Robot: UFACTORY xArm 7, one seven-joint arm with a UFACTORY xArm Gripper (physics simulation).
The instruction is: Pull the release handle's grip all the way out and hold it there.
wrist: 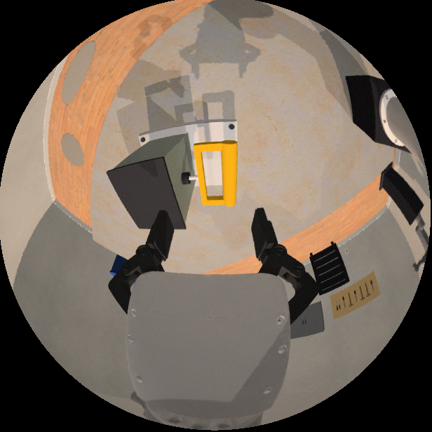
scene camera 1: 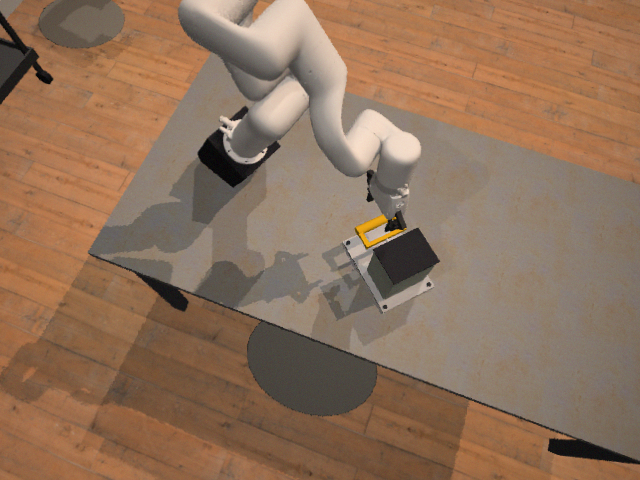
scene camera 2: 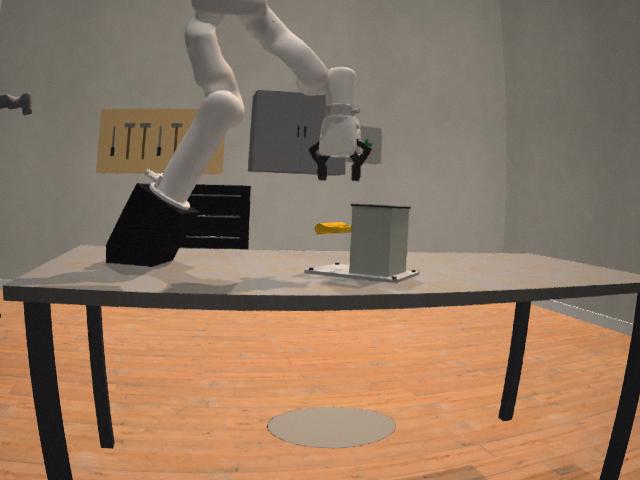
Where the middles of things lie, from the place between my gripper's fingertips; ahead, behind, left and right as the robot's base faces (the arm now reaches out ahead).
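My hand, from white base plate (scene camera 1: 361, 256): 3 cm left of it, 7 cm short of it, 22 cm above it.
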